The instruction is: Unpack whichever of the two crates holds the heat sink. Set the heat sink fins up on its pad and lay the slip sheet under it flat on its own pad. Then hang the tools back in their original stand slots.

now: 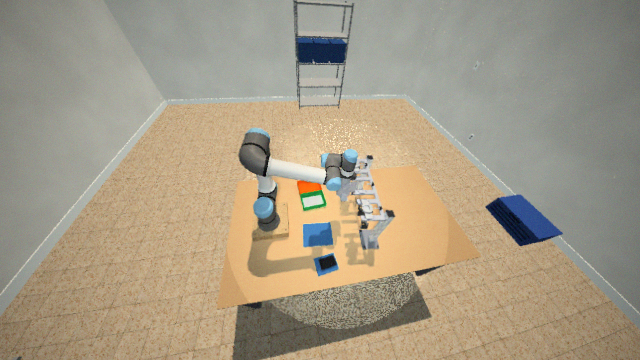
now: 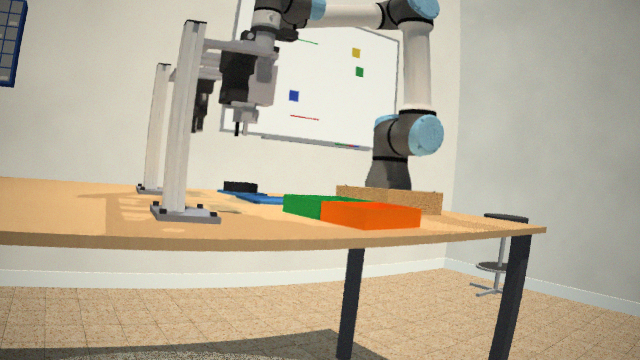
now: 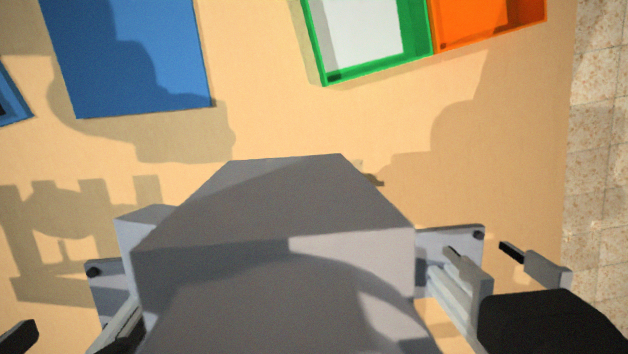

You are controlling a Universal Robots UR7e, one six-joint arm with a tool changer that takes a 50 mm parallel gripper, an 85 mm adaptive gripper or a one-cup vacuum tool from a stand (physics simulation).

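Frame: origin at the arm's base, x up, y ahead, z left, level; centimetres.
Seen in the pictures: arm's base, origin of its link: (image 1: 269, 221) (image 2: 388, 188).
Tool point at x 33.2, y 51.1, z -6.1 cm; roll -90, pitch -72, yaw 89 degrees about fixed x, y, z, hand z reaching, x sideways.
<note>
Offsets run from my tool point to a thing's top centre. "spot": to the spot under its first point.
The arm carries the one-cup vacuum tool {spot: dx -9.6, dy +0.3, dz -3.4 cm} (image 1: 345, 192) (image 2: 266, 82) (image 3: 280, 225), a grey block, just beside the stand; its cup is hidden and no load shows on it. The white slip sheet {dx -39.3, dy -14.8, dz +14.8 cm} (image 1: 313, 201) (image 3: 367, 30) lies in the green crate {dx -35.5, dy -13.7, dz +22.4 cm} (image 1: 315, 207) (image 2: 302, 205) (image 3: 420, 30). The black heat sink {dx -35.8, dy -22.1, dz -32.7 cm} (image 1: 327, 262) (image 2: 240, 187) sits on the small blue pad (image 1: 319, 270) (image 3: 20, 107); its fins are too small to make out. The larger blue pad {spot: dx -38.8, dy -21.0, dz -13.6 cm} (image 1: 318, 235) (image 3: 165, 60) is bare. The parallel gripper (image 2: 239, 80) (image 3: 545, 320) hangs in the stand (image 1: 382, 227) (image 2: 182, 120).
The orange crate (image 1: 310, 187) (image 2: 370, 215) (image 3: 530, 12) stands against the green crate, with no item showing inside. The adaptive gripper (image 1: 367, 207) (image 2: 201, 100) hangs farther along the stand. The stand's uprights and arms are close beside the vacuum tool.
</note>
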